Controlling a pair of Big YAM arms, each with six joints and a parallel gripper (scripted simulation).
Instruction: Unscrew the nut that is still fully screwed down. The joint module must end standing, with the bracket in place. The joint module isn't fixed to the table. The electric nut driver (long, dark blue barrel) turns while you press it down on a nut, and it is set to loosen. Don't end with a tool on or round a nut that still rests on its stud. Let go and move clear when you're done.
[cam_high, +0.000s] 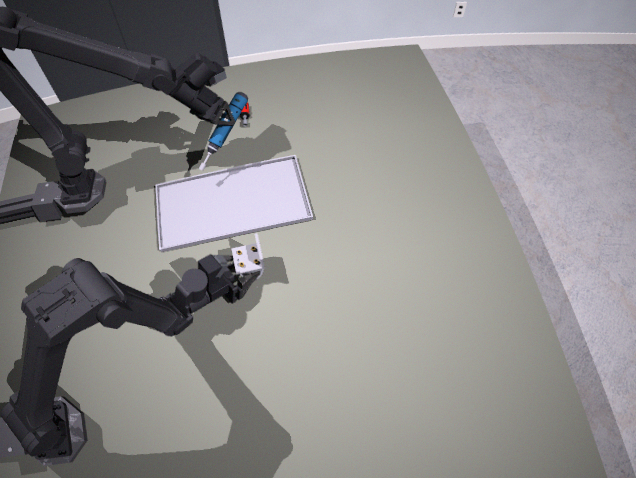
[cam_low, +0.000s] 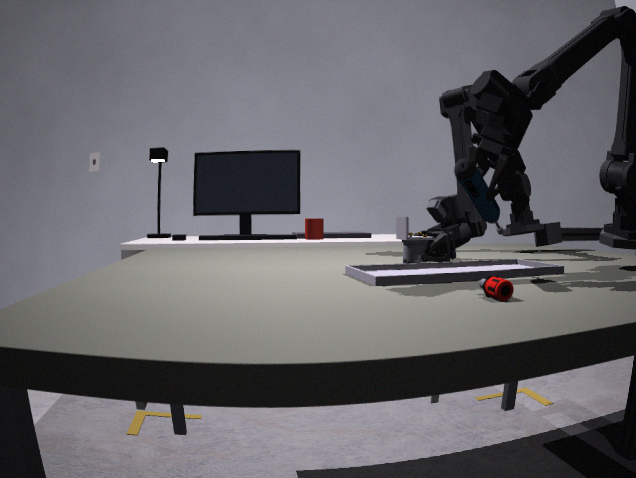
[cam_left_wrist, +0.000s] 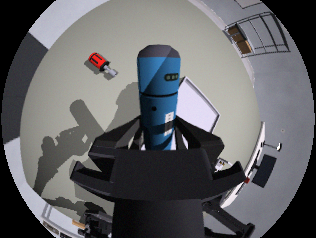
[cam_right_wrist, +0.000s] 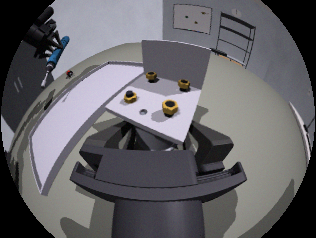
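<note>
My right hand is 5 cm below the bracket. Also, from my right hand: socket tip 29 cm to the left, 10 cm behind, 7 cm above; short red-handled tool 54 cm to the left, 1 cm below, 1 cm ahead; shallow white tray 21 cm to the left, 5 cm behind, 2 cm below.
</note>
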